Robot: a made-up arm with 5 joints. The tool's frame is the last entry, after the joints.
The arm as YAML. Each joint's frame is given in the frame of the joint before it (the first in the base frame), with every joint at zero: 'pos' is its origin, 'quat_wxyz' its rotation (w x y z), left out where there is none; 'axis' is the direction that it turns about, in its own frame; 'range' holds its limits. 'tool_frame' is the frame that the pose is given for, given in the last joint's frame.
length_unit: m
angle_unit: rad
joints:
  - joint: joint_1
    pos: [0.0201, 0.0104, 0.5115]
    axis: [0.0, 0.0, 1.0]
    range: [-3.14, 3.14]
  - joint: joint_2
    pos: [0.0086, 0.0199, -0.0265]
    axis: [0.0, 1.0, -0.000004]
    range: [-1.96, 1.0]
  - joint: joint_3
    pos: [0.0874, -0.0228, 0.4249]
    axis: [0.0, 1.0, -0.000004]
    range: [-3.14, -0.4]
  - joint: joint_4
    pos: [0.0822, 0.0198, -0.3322]
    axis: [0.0, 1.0, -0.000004]
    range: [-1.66, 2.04]
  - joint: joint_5
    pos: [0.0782, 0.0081, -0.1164]
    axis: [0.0, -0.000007, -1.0]
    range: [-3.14, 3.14]
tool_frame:
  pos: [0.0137, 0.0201, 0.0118]
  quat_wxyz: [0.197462, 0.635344, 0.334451, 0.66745]
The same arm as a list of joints. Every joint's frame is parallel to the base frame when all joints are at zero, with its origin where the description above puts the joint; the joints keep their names.
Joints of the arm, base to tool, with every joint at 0 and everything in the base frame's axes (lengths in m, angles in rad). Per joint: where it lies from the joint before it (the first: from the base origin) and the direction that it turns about. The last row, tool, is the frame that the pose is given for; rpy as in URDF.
joint_1: axis 0 0 1 offset 0.0201 0.0104 0.5115
joint_2: axis 0 1 0 offset 0.0086 0.0199 -0.0265
joint_3: axis 0 1 0 offset 0.0874 -0.0228 0.4249
joint_4: axis 0 1 0 offset 0.0822 0.0198 -0.3322
joint_5: axis 0 0 -1 offset 0.0782 0.0081 -0.1164
tool: offset 0.0137 0.0201 0.0118 rpy 1.6153 -0.7981 1.7358
Joint limits (rad, base to tool): -3.14..3.14 -1.96..1 -3.14..-0.4 -1.66..2.04 -3.14..3.14

